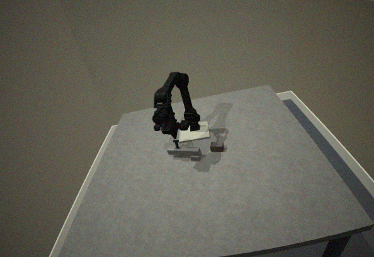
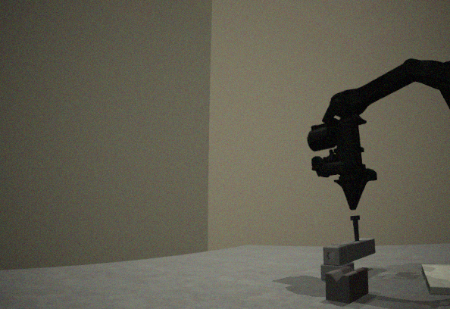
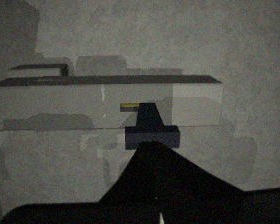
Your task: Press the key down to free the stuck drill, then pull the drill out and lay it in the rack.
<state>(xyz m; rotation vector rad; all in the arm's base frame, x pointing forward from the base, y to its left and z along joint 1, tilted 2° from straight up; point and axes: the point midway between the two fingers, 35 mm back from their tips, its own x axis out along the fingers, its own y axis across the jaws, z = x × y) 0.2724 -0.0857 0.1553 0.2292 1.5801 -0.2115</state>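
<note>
Right now my gripper tip is 5 cm above the small dark key. The rest, counted from my gripper tip: grey fixture (1 cm ahead, 3 cm to the left, 10 cm below); then dark rack (2 cm behind, 21 cm to the left, 12 cm below); then drill (1 cm ahead, 5 cm to the left, 9 cm below).
</note>
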